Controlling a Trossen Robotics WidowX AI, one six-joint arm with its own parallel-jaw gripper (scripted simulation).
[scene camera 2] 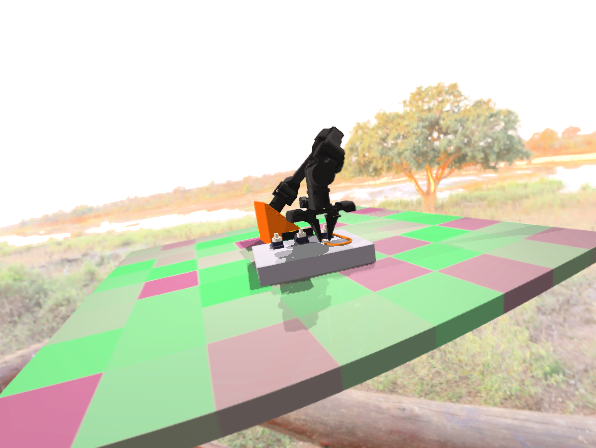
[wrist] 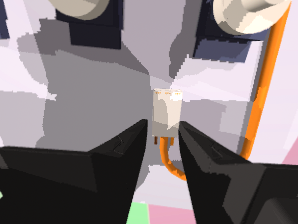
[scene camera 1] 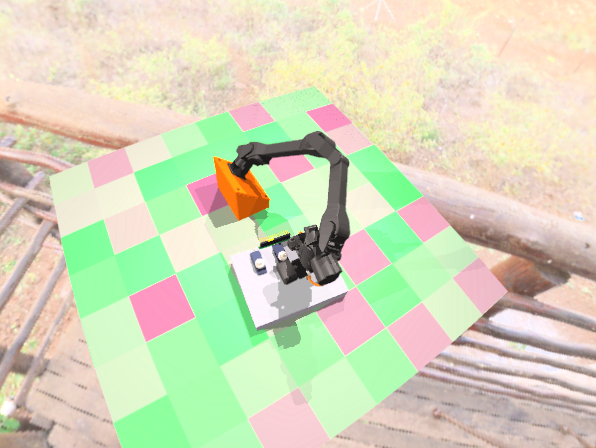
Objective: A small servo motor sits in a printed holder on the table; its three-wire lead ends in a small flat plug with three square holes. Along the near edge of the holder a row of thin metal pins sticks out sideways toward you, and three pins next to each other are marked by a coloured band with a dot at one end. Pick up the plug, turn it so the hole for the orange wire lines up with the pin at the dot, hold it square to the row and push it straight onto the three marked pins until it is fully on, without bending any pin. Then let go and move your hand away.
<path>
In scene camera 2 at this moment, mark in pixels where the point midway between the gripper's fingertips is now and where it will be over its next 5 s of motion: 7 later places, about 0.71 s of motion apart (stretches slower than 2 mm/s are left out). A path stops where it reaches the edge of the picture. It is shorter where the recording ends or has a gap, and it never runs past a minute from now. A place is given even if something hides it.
My gripper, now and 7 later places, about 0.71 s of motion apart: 324,241; 322,222; 311,217; 301,214; 293,214; 288,215; 286,222; 288,229
</path>
